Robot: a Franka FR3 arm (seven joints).
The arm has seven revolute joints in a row. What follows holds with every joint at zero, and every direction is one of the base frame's. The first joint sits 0.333 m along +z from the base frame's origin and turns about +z. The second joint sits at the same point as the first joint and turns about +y. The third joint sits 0.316 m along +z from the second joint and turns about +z. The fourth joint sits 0.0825 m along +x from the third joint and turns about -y. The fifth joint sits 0.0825 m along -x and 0.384 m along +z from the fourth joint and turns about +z. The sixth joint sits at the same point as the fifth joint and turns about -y. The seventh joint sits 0.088 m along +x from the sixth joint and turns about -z. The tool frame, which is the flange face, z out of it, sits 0.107 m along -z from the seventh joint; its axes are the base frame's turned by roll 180, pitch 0 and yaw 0 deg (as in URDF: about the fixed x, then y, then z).
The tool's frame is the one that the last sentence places.
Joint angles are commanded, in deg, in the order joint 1, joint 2, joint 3, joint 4, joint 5, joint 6, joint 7. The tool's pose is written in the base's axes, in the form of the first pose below.
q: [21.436 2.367 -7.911 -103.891 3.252 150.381 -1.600]
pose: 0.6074 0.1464 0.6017 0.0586 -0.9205 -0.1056 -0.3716
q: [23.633 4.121 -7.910 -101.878 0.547 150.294 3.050]
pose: 0.6099 0.1745 0.6010 0.0608 -0.9205 -0.1013 -0.3724
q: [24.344 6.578 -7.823 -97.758 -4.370 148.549 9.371]
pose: 0.6195 0.1903 0.6076 0.0475 -0.9219 -0.0836 -0.3753
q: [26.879 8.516 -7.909 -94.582 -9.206 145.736 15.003]
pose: 0.6194 0.2220 0.6082 0.0338 -0.9253 -0.0818 -0.3688
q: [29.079 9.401 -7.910 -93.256 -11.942 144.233 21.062]
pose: 0.6141 0.2477 0.6067 0.0368 -0.9284 -0.0630 -0.3643
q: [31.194 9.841 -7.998 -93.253 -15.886 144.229 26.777]
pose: 0.6064 0.2709 0.6015 0.0330 -0.9276 -0.0526 -0.3684
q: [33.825 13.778 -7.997 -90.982 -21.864 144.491 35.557]
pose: 0.6086 0.3105 0.5768 0.0232 -0.9265 -0.0365 -0.3737
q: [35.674 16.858 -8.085 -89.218 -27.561 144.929 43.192]
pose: 0.6094 0.3389 0.5567 0.0139 -0.9225 -0.0224 -0.3852
